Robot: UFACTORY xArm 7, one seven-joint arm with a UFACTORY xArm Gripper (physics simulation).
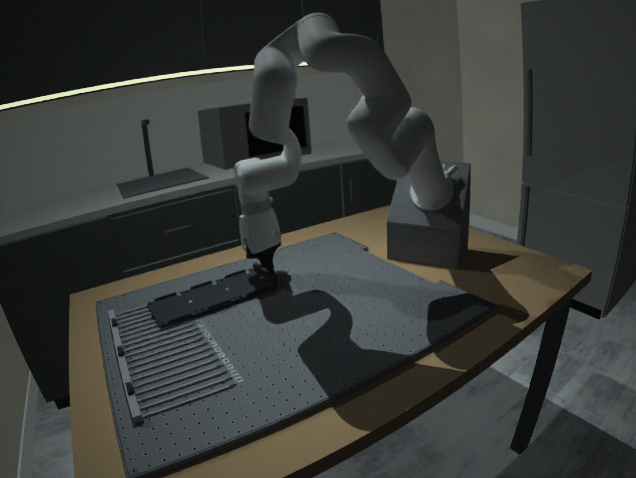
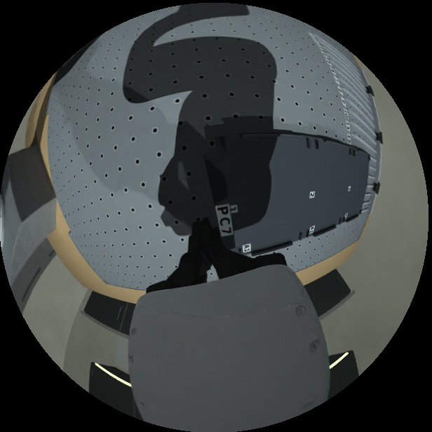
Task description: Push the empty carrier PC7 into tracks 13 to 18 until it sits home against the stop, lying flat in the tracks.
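Places are measured from the arm's base along level axes (x ahead, y left, z up), in metres.
Pixels of known places: gripper, between the fingertips: [image 1: 268, 272]; arm's base, origin of its link: [image 1: 432, 191].
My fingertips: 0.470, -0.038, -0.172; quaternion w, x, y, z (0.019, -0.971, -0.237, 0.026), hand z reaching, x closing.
Observation:
Ahead of a thing's pixels: the offset from my fingertips to its top centre, as dx, dy, dz. "spot": to the spot under its first point. Level surfaces: height alone.
The dark flat carrier PC7 {+0.161, +0.081, +0.023} [image 1: 205, 299] [image 2: 295, 185] lies with its far end over the back tracks {spot: +0.242, +0.327, -0.005} [image 1: 177, 359] [image 2: 345, 62] and its near part on the board. A stretch of bare track shows between its far end and the stop rail {spot: +0.351, +0.359, +0.008} [image 1: 123, 370]. Whether it lies fully flat in tracks 13 to 18 I cannot tell. My gripper [image 1: 269, 277] [image 2: 204, 229] is shut and empty, pointing down at the carrier's near end, beside the PC7 label [image 2: 223, 220]. The fingers partly hide that end, and contact is not clear.
The grey perforated board {dz -0.007} [image 1: 287, 359] [image 2: 115, 165] lies on the wooden table {dz -0.020} [image 1: 359, 416]. Small dark clips stand along the stop rail. A row of pale track numbers {spot: +0.150, +0.321, -0.008} [image 1: 221, 352] runs by the track entrances. The arm's pedestal [image 1: 424, 241] stands at the back right. The arm's shadow crosses the board.

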